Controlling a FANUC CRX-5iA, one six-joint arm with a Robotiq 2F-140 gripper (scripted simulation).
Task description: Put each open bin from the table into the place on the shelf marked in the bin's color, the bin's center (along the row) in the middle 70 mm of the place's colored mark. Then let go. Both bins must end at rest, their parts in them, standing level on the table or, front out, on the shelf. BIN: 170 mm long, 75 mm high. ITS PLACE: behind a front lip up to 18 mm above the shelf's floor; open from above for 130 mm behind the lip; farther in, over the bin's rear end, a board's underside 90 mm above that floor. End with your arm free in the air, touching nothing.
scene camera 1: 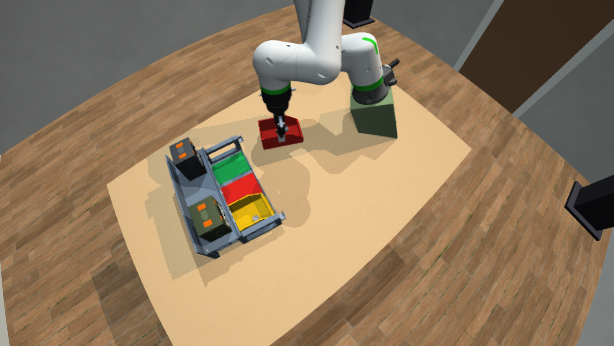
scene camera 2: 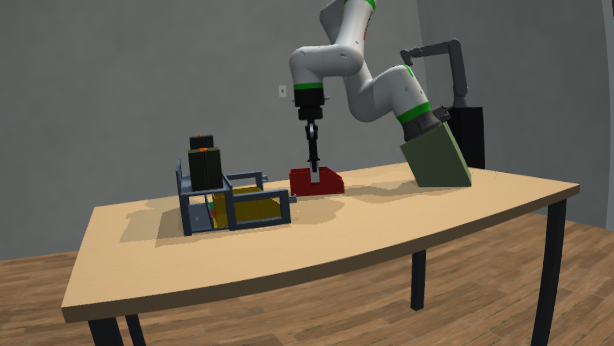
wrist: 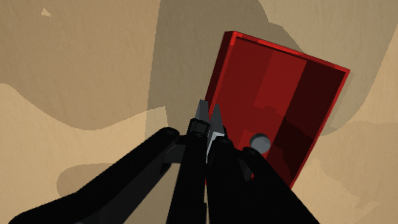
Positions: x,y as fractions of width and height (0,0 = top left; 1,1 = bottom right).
Scene:
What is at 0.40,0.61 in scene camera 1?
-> A yellow bin.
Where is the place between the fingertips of my gripper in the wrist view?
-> At 0.52,0.51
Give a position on a shelf mark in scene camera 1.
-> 0.40,0.54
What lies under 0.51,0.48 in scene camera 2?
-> My gripper.

